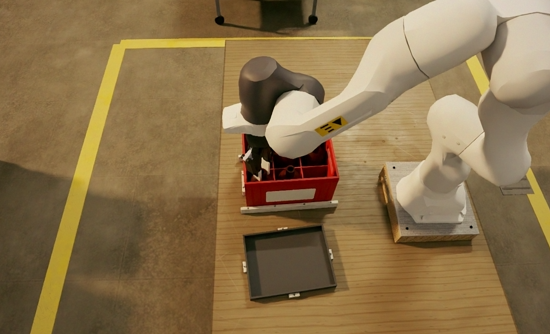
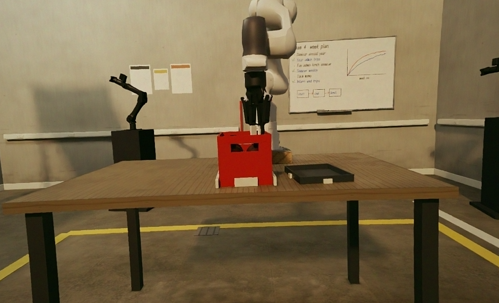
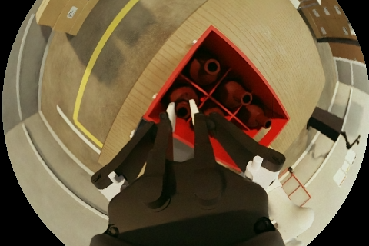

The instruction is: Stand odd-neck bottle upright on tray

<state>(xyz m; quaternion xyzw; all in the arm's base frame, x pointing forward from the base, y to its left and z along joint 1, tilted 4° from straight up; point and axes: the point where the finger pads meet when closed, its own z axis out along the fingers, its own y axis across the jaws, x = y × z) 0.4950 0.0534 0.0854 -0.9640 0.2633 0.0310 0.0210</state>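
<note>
My gripper is now 80 mm past the glass bottle, 20 mm to the left of it and 90 mm above it. The rest, counted from my hand: crate (70 mm behind, 70 mm to the right, 90 mm below); dark tray (120 mm behind, 200 mm to the left, 160 mm below).
</note>
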